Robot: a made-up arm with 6 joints. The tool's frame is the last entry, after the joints.
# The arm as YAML. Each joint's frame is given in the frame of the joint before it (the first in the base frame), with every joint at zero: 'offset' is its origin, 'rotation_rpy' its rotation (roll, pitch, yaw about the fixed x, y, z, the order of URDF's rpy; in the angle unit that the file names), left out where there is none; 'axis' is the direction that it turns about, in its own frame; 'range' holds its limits. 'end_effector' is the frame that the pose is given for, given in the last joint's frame.
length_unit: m
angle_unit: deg
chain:
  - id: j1
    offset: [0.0, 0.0, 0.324]
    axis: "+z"
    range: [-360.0, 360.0]
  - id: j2
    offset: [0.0, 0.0, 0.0]
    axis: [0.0, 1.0, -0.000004]
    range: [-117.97, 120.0]
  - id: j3
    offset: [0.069, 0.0, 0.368]
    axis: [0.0, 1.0, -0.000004]
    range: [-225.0, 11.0]
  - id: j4
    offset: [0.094, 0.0, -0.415]
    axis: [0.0, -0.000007, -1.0]
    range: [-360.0, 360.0]
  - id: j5
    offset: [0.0, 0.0, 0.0]
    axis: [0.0, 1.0, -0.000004]
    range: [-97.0, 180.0]
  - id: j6
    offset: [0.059, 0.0, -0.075]
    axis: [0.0, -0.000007, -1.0]
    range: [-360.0, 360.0]
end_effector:
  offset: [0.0, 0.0, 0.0]
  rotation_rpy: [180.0, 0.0, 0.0]
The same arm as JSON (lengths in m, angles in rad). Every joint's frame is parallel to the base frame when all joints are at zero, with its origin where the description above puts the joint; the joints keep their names.
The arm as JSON. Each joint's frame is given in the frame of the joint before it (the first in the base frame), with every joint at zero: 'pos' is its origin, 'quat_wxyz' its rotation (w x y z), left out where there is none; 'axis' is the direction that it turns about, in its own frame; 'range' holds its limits. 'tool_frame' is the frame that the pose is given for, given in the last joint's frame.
{"length_unit": "m", "angle_unit": "rad", "joints": [{"joint": "j1", "pos": [0.0, 0.0, 0.324], "axis": [0.0, 0.0, 1.0], "range": [-6.2832, 6.2832]}, {"joint": "j2", "pos": [0.0, 0.0, 0.0], "axis": [0.0, 1.0, 0.0], "range": [-2.059, 2.0944]}, {"joint": "j3", "pos": [0.069, 0.0, 0.368], "axis": [0.0, 1.0, 0.0], "range": [-3.927, 0.192]}, {"joint": "j4", "pos": [0.094, 0.0, -0.415], "axis": [0.0, 0.0, -1.0], "range": [-6.2832, 6.2832]}, {"joint": "j5", "pos": [0.0, 0.0, 0.0], "axis": [0.0, 1.0, 0.0], "range": [-1.693, 3.1416]}, {"joint": "j6", "pos": [0.059, 0.0, -0.075], "axis": [0.0, 0.0, -1.0], "range": [-6.2832, 6.2832]}], "tool_frame": {"pos": [0.0, 0.0, 0.0], "quat_wxyz": [0.0, 1.0, 0.0, 0.0]}}
